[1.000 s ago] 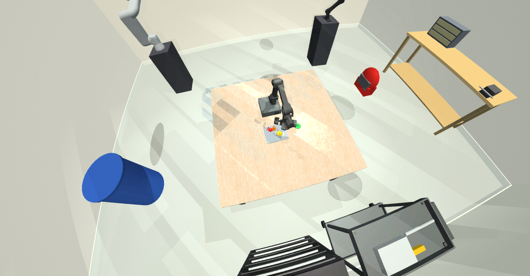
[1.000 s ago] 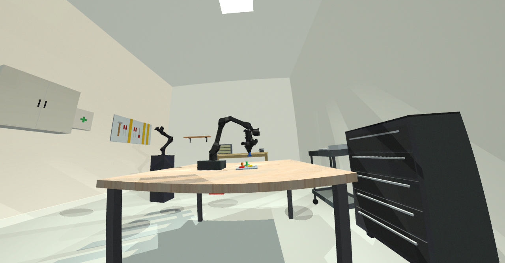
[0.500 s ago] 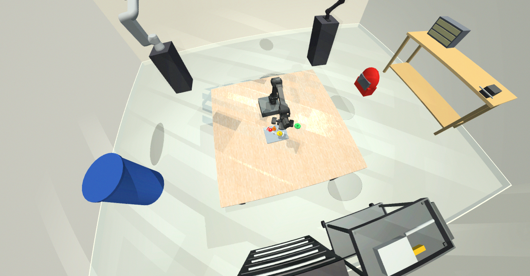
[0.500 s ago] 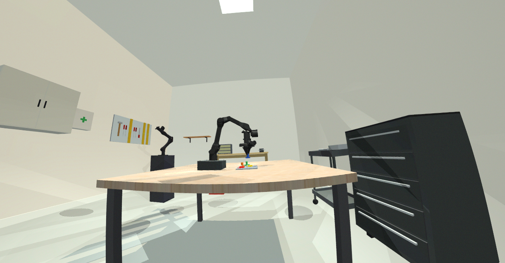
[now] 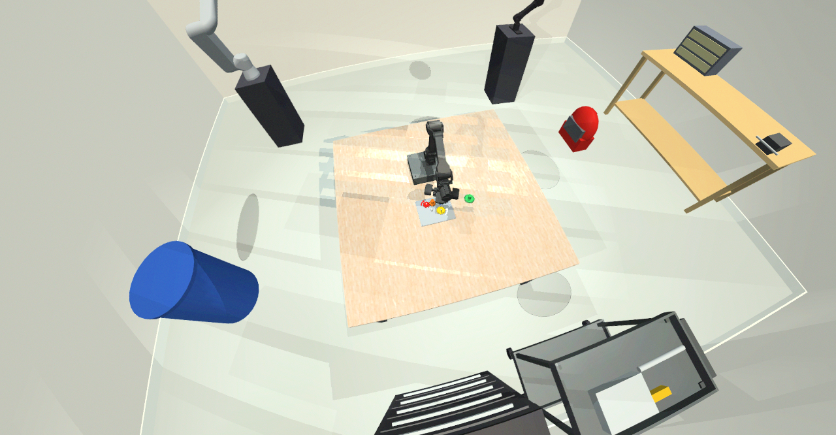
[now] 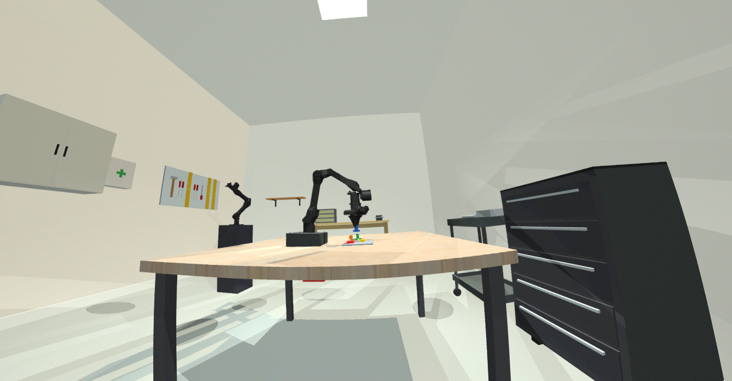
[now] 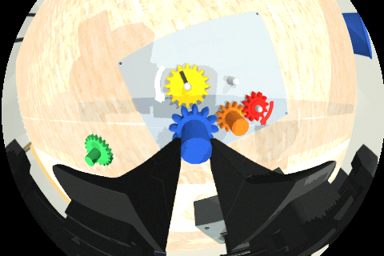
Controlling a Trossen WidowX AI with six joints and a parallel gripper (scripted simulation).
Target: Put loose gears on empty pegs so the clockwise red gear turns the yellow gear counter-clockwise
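Right now the orange gear is 30 mm behind my gripper tip, 50 mm to the right of it and 70 mm below it. Also, from my gripper tip: red gear 30 mm behind, 80 mm to the right, 80 mm below; then grey board 20 mm ahead, 40 mm to the right, 90 mm below; then blue gear 10 mm below.
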